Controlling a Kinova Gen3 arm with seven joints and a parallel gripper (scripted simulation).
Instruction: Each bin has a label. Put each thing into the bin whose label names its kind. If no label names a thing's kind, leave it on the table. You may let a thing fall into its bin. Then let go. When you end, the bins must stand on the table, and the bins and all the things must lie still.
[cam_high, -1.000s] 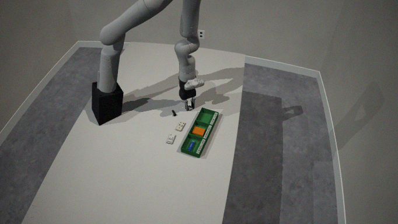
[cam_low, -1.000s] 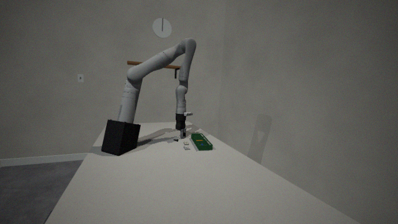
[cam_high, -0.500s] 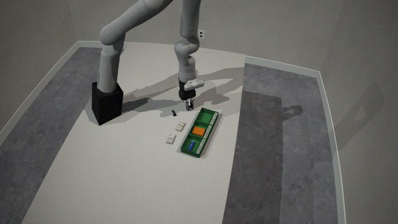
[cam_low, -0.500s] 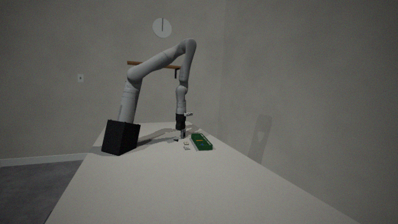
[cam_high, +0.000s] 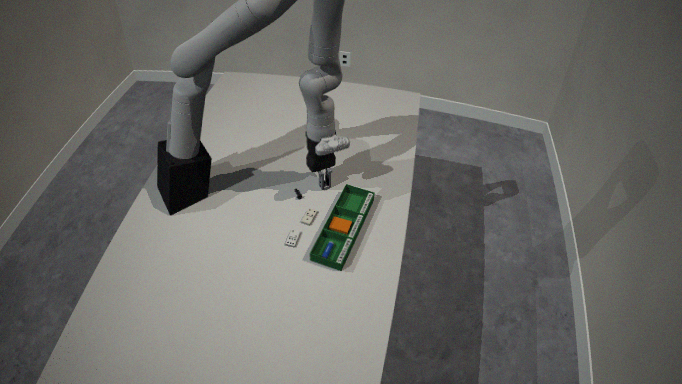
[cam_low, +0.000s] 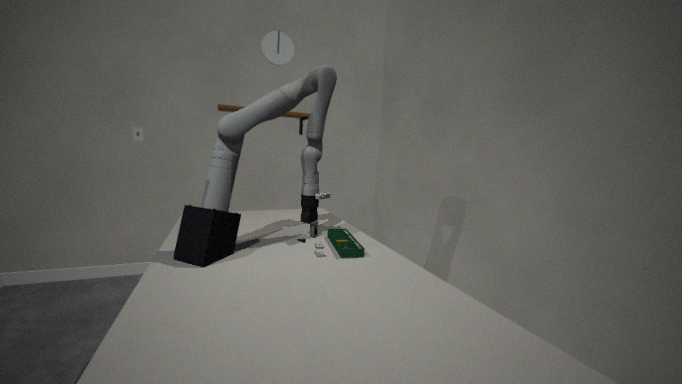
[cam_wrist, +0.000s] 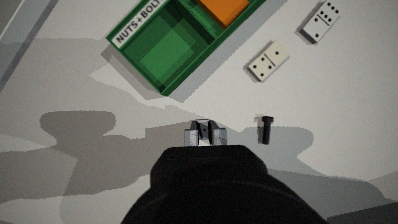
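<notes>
Now: the green three-part bin 7 cm ahead of my hand and 14 cm to the right of it. Round my hand: black bolt 7 cm behind, 5 cm to the right, 1 cm below; then grey piece 1 cm below; then orange flat block 7 cm ahead, 14 cm to the right, 1 cm below.
</notes>
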